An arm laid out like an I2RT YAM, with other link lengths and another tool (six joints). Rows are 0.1 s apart.
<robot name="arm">
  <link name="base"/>
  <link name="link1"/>
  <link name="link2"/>
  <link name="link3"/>
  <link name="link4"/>
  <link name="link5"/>
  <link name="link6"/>
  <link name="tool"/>
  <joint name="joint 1" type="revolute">
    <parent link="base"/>
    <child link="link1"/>
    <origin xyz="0 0 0.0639" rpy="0 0 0"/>
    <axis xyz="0 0 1"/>
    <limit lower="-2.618" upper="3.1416"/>
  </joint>
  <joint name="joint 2" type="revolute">
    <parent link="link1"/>
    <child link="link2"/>
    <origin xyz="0.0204 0.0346 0.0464" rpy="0 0 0"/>
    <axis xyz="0 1 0"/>
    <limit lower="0" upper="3.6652"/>
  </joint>
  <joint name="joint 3" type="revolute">
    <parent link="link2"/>
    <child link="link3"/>
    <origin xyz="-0.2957 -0.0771 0" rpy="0 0 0"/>
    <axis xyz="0 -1 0"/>
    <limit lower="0" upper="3.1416"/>
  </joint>
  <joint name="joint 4" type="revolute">
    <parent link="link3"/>
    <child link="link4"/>
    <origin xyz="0.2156 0.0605 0.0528" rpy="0 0 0"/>
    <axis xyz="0 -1 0"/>
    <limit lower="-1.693" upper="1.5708"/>
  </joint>
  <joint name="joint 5" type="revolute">
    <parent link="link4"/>
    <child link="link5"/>
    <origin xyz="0.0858 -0.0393 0.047" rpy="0 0 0"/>
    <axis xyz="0 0 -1"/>
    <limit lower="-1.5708" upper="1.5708"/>
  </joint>
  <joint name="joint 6" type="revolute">
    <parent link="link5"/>
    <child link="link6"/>
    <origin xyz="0.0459 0 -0.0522" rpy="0 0 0"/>
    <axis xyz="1 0 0"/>
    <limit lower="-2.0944" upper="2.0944"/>
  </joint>
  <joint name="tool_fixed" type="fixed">
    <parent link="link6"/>
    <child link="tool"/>
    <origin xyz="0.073 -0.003 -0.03" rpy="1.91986 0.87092 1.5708"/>
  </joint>
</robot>
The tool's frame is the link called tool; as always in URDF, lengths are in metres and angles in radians.
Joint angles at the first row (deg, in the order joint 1, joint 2, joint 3, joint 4, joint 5, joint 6):
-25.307, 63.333, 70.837, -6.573, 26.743, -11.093
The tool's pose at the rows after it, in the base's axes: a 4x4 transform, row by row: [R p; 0 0 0 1], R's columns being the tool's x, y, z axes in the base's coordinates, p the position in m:
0.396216 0.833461 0.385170 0.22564; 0.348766 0.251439 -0.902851 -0.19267; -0.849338 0.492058 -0.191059 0.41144; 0 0 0 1
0.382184 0.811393 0.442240 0.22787; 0.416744 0.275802 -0.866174 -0.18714; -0.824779 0.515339 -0.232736 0.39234; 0 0 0 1
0.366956 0.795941 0.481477 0.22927; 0.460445 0.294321 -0.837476 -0.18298; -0.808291 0.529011 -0.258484 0.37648; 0 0 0 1
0.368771 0.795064 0.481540 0.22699; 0.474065 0.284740 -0.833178 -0.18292; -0.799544 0.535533 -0.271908 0.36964; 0 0 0 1
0.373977 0.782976 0.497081 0.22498; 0.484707 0.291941 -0.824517 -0.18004; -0.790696 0.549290 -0.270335 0.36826; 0 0 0 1
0.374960 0.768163 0.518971 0.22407; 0.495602 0.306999 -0.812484 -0.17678; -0.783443 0.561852 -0.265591 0.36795; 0 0 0 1
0.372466 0.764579 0.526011 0.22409; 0.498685 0.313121 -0.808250 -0.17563; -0.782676 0.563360 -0.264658 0.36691; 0 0 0 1
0.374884 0.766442 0.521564 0.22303; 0.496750 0.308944 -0.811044 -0.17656; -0.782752 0.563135 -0.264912 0.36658; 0 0 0 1
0.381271 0.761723 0.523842 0.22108; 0.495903 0.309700 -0.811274 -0.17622; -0.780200 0.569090 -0.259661 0.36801; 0 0 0 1
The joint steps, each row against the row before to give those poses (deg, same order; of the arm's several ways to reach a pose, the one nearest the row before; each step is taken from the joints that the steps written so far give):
-0.275, -0.244, -1.950, 0.069, -2.646, 3.136
-0.751, -1.239, -3.784, 0.667, -4.373, 3.088
-0.541, -0.962, -3.474, 1.390, -3.188, 1.744
-0.501, -0.520, -1.407, 0.277, -0.533, 0.930
-0.133, -0.912, -0.979, 0.455, -0.980, 0.701
-0.120, -0.795, -0.790, 0.536, -1.406, 0.496
0.028, -0.232, -0.419, 0.276, -0.436, 0.031
-0.242, -0.059, -0.086, 0.008, 0.066, 0.000
-0.253, -0.425, -0.115, 0.103, -0.270, 0.153

